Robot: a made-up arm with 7 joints. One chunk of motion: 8 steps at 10 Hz.
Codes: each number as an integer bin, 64 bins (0 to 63) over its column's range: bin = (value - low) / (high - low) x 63, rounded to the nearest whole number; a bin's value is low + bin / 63 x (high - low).
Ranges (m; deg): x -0.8..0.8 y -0.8..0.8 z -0.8..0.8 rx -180..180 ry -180..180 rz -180..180
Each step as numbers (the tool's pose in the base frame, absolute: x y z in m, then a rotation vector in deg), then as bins.
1 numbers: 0.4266 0.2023 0.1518 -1.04 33.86 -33.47
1 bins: 48 39 37 31 37 26
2 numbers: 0.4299 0.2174 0.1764 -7.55 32.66 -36.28
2 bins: 48 40 38 30 37 25
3 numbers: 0.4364 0.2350 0.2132 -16.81 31.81 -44.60
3 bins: 49 41 40 29 37 24
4 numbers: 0.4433 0.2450 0.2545 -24.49 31.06 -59.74
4 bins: 49 41 42 27 37 21
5 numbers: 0.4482 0.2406 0.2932 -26.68 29.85 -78.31
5 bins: 49 41 43 27 37 18
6 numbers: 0.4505 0.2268 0.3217 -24.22 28.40 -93.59
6 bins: 49 40 44 27 36 15
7 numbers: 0.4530 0.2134 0.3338 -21.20 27.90 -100.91
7 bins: 49 40 45 28 36 14
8 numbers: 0.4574 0.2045 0.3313 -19.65 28.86 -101.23
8 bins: 50 40 45 28 37 14
